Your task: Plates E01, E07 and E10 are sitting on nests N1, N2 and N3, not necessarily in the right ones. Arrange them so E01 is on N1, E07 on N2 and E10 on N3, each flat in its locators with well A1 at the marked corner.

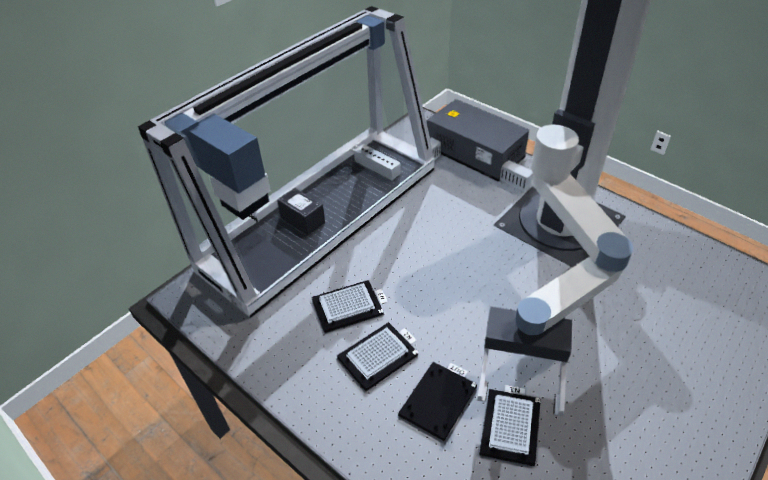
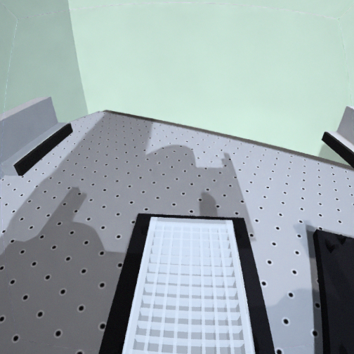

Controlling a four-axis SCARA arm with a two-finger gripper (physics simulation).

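Seen in the pictures: gripper, between the fingertips: (image 1: 520,406); arm's base, origin of its link: (image 1: 559,223).
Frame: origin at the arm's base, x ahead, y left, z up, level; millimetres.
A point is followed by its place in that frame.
Note:
My gripper (image 1: 521,403) @(z 157, x 695, y 256 mm) (image 2: 197,113) is open and empty, its fingers wide apart above the table near the labelled end of nest N1 (image 1: 509,458) @(z 24, x 743, y 284 mm) (image 2: 129,280). A white well plate (image 1: 511,424) @(z 37, x 679, y 246 mm) (image 2: 189,290) lies on N1 and looks flat; its name cannot be read. Plate E10 (image 1: 377,353) @(z 34, x 726, y -110 mm) lies on nest N2 (image 1: 367,383) @(z 25, x 801, y -77 mm). Another white plate (image 1: 347,302) @(z 39, x 660, y -273 mm) lies on the far-left nest, N3 (image 1: 323,319) @(z 25, x 734, y -290 mm); its name is too small to read. Exact seating and the A1 wells cannot be made out.
The black OUT nest (image 1: 437,401) @(z 24, x 732, y 79 mm) (image 2: 340,295) bears no plate and stands between N1 and N2. A gantry frame (image 1: 294,76) @(z 481, x 443, y -623 mm) with a blue head (image 1: 229,152) @(z 501, x 771, y -470 mm) stands at the back left. A grey box (image 1: 478,138) @(z 128, x -55, y -353 mm) stands near the arm's base. The table's front edge runs past the nests.

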